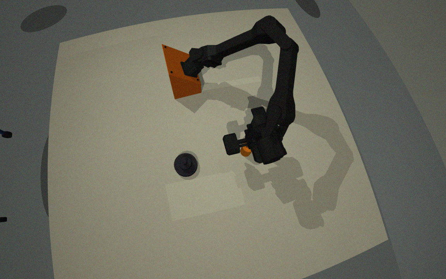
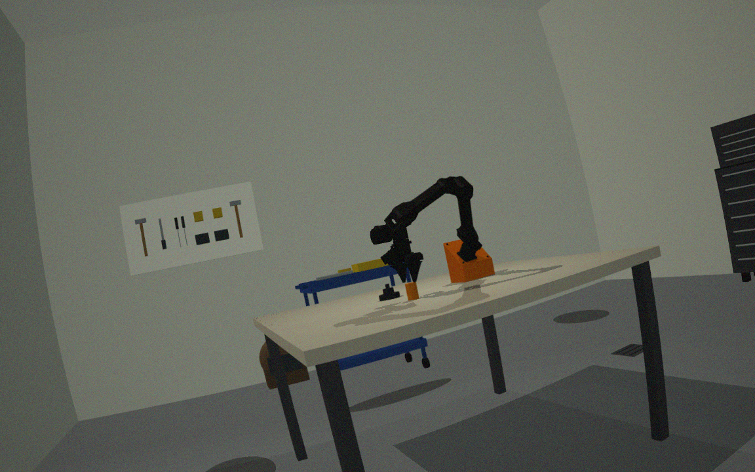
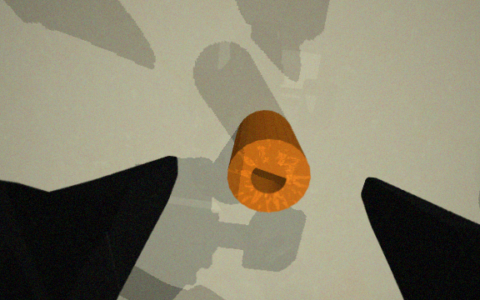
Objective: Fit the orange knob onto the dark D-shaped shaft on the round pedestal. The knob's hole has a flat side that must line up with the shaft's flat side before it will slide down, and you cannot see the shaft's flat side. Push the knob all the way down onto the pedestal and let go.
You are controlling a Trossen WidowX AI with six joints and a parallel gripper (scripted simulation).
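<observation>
The orange knob is 3 cm below my gripper tip. Round my gripper tip: dark round pedestal: 3 cm behind, 23 cm to the right, 3 cm below.
</observation>
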